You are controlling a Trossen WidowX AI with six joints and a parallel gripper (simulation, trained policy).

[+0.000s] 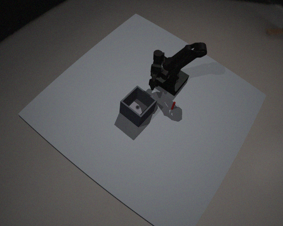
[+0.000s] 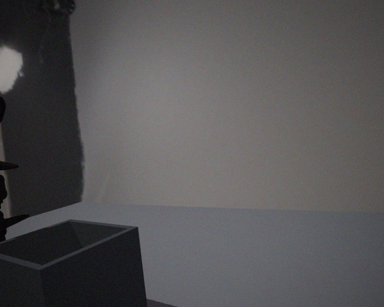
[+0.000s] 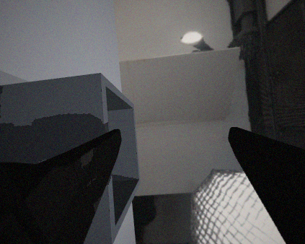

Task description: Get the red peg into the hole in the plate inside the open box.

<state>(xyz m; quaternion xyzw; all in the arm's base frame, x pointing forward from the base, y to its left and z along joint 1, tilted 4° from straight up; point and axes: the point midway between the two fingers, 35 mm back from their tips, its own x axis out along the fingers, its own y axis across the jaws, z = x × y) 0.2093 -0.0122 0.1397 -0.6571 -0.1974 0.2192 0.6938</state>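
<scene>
My gripper tip is now 90 mm past the red peg, 140 mm to the right of it and 160 mm above it. Round my gripper tip: light plate (100 mm ahead, 150 mm below).
</scene>
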